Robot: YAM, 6 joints.
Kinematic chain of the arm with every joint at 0, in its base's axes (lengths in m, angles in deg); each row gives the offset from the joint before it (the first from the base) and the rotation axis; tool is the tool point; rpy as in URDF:
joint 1: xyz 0 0 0.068 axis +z
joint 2: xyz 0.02 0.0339 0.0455 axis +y
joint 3: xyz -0.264 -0.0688 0 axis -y
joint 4: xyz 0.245 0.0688 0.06 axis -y
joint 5: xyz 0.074 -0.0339 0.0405 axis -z
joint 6: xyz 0.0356 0 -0.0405 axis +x
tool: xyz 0 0 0 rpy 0 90 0
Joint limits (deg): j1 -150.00..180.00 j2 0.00..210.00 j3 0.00..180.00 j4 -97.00..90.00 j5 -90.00..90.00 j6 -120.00..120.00
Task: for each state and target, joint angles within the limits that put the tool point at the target. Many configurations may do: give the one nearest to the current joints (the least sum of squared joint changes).
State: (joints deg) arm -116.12 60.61 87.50 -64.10 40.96 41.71
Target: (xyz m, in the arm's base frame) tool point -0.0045 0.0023 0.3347
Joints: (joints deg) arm -116.89 23.64 62.47 -89.93 8.16 41.71
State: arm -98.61 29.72 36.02 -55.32 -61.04 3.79
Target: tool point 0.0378 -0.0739 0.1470
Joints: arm -85.02 35.43 14.59 -55.37 -61.37 3.79
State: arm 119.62 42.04 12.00 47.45 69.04 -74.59
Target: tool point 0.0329 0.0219 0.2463
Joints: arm 97.89 0.00 0.00 77.47 89.07 -74.59
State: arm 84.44 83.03 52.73 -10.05 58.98 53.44
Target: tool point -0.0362 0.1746 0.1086
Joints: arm 111.36 80.04 22.87 -21.57 57.03 53.44
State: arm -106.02 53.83 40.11 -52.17 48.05 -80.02
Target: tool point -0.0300 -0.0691 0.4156
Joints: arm -93.93 33.69 66.01 -47.55 45.05 -80.02
